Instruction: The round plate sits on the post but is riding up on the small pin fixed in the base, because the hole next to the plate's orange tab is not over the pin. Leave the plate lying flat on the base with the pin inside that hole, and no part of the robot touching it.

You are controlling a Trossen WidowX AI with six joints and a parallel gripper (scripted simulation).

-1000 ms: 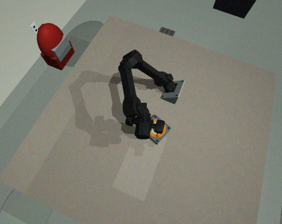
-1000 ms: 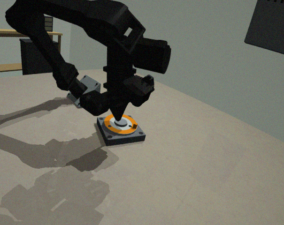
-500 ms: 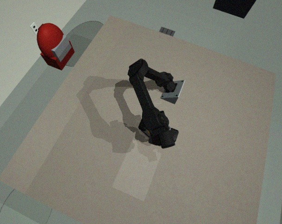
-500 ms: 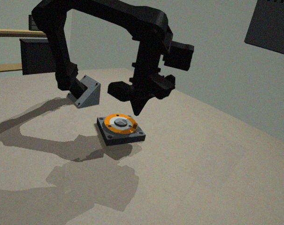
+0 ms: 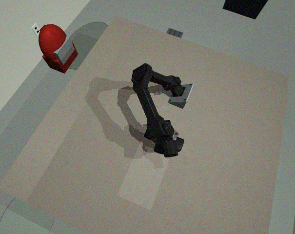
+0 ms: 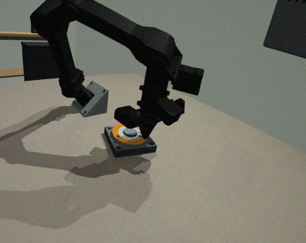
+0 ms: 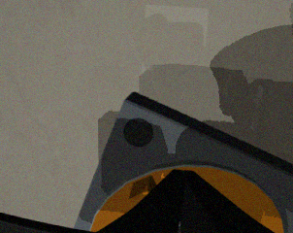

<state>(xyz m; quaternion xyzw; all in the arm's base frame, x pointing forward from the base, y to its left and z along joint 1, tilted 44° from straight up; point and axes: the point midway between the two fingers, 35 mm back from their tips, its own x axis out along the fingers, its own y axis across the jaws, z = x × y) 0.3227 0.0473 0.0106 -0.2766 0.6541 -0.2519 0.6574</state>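
Right now my gripper tip is 5 cm past the square grey base, 1 cm to the left of it and 2 cm above it.
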